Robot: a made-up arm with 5 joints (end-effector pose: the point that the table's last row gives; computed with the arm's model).
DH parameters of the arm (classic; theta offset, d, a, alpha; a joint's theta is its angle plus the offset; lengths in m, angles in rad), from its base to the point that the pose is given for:
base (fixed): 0 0.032 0.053 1.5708
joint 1: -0.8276 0 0.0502 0
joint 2: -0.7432 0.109 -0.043 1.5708
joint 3: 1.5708 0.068 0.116 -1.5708
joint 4: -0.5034 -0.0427 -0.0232 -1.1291
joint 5: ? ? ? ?
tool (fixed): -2.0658 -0.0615 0 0
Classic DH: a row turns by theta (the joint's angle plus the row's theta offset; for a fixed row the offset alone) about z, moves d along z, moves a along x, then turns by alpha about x.
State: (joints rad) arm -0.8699 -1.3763 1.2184 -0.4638 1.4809
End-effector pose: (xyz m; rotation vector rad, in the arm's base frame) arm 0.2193 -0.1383 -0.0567 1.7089 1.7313 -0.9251
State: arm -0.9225 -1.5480 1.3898 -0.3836 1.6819
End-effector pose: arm 0.2147 -0.1265 -0.0993 1.8308 2.0217 -1.1969
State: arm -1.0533 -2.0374 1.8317 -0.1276 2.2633
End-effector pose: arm 0.1262 -0.0906 -0.2081 -1.0248 -1.3798 1.5581
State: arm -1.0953 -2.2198 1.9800 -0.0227 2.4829
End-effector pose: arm 0.0703 -0.0771 -0.2258 -0.6536 -1.0304 1.6529
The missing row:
joint 5: -1.3396 0.0478 0.0253 -1.1195
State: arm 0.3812 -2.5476 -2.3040 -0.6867 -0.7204
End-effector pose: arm 0.0807 -0.0119 0.0011 -0.2478 -0.2346 2.3181
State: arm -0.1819 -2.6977 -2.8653 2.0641 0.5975
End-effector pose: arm 0.1839 0.0027 0.0257 2.0584 -1.1962 -0.1598
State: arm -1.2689 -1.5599 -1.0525 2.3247 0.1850
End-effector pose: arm 0.1300 -0.1810 0.0933 -2.4974 -0.1950 0.5948
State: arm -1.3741 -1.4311 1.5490 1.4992 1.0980
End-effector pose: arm 0.1527 -0.0912 -0.1312 0.0632 -1.3268 1.0739
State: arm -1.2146 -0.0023 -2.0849 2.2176 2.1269
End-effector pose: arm -0.0179 -0.0464 0.0078 -0.3830 0.2512 -1.6586
